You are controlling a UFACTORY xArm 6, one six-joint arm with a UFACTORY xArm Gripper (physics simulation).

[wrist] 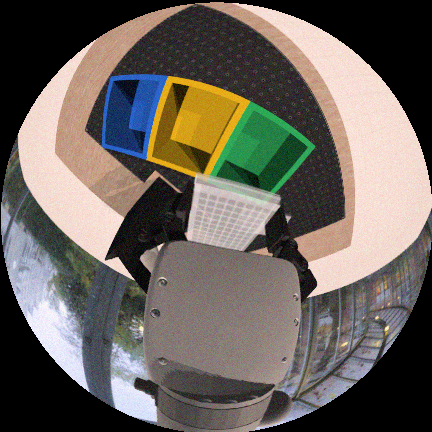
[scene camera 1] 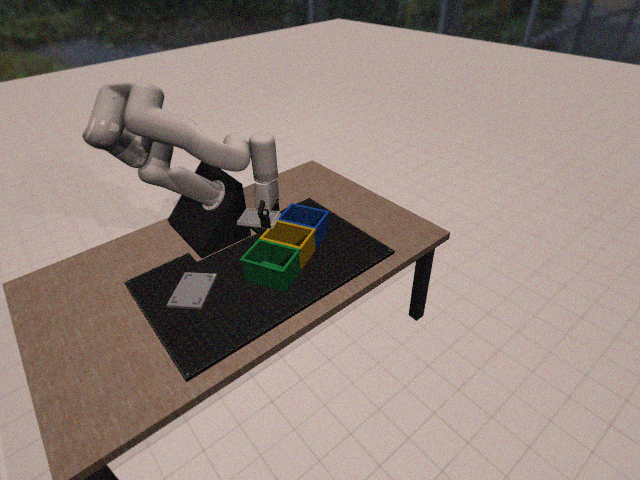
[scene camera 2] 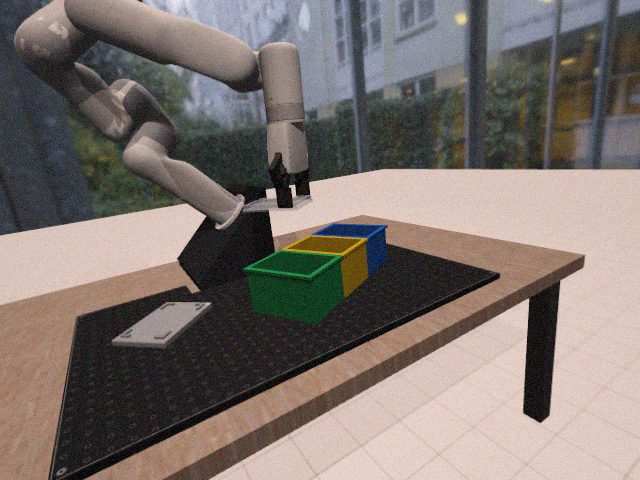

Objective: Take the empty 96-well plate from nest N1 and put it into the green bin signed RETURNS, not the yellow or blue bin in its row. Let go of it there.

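Frame: origin at the arm's base, x back, y right, z up, level; metres.
Where they show: gripper, fingertip midpoint: (wrist: 233, 202) (scene camera 1: 270, 219) (scene camera 2: 295, 203); arm's base, origin of the base link: (scene camera 1: 214, 195) (scene camera 2: 231, 213).
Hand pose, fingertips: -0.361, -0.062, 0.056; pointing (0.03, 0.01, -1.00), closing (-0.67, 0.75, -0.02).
Note:
Each offset is from my fingertips to the top centre of the thing, as dx, dy, dz. "spot": to the spot under its first point. Level surfaces: height alone.
My gripper (scene camera 1: 270, 215) (scene camera 2: 293, 196) (wrist: 233, 202) is shut on the clear 96-well plate {+0.031, +0.027, +0.009} (scene camera 1: 248, 217) (scene camera 2: 257, 205) (wrist: 220, 212), one finger at each side. The plate is about level and hangs in the air on the robot-base side of the bin row, higher than the bin rims. In the wrist view its far edge overlaps the near rim of the green bin {spot: -0.068, +0.075, -0.165} (scene camera 1: 266, 276) (scene camera 2: 294, 297) (wrist: 247, 145), which stands open at one end of the row. The nest {+0.074, +0.294, -0.199} (scene camera 1: 192, 290) (scene camera 2: 162, 324), a pale flat block with corner marks, has no plate on it. No sign lettering is readable.
The yellow bin {+0.040, -0.078, -0.117} (scene camera 1: 308, 253) (scene camera 2: 355, 273) (wrist: 195, 125) stands between the green bin and the blue bin (scene camera 1: 321, 232) (scene camera 2: 377, 252) (wrist: 117, 117). All stand on the black mat {dz -0.217} (scene camera 1: 232, 320) (scene camera 2: 206, 387) (wrist: 225, 45). The black robot base (scene camera 1: 219, 227) (scene camera 2: 227, 253) stands behind the mat.

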